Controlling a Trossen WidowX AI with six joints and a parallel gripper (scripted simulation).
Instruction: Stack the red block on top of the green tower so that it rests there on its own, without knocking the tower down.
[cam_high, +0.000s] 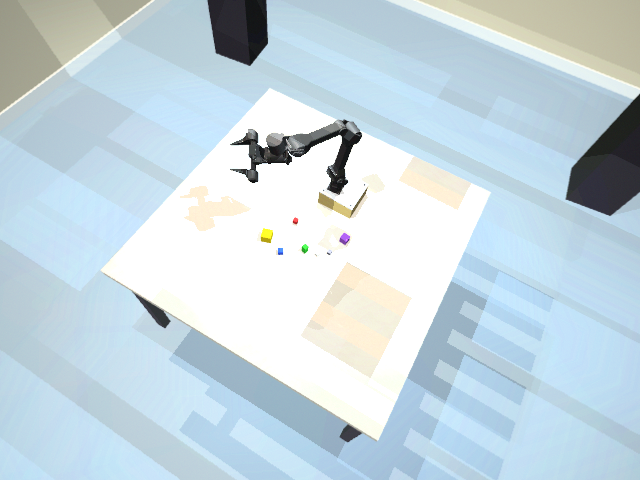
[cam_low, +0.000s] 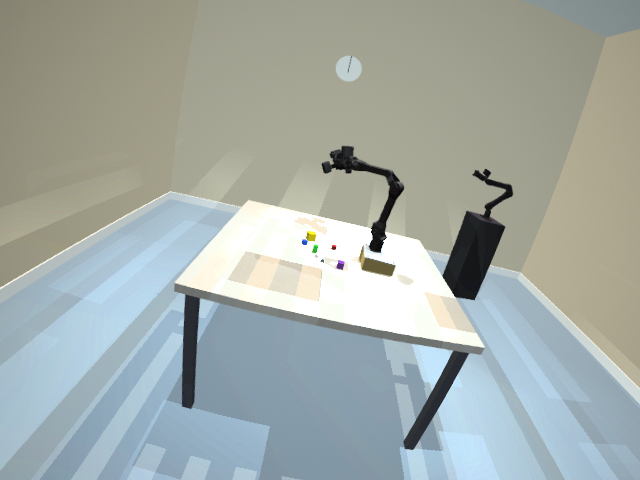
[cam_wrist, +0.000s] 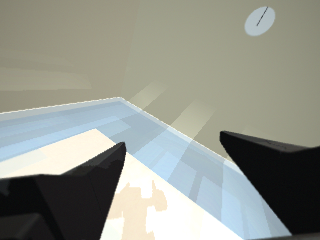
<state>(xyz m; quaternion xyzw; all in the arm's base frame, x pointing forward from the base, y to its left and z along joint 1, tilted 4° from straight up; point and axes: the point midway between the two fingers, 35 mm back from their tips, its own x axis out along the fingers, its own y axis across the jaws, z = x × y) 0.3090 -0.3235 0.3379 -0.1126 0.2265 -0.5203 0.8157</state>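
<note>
My gripper tip is 100 mm past the red block, 230 mm to the right of it and 440 mm above it. The rest, counted from my gripper tip: purple cube: 110 mm behind, 470 mm to the left, 430 mm below; then yellow cube: 30 mm ahead, 150 mm to the left, 420 mm below; then blue cube: 70 mm ahead, 240 mm to the left, 440 mm below.
</note>
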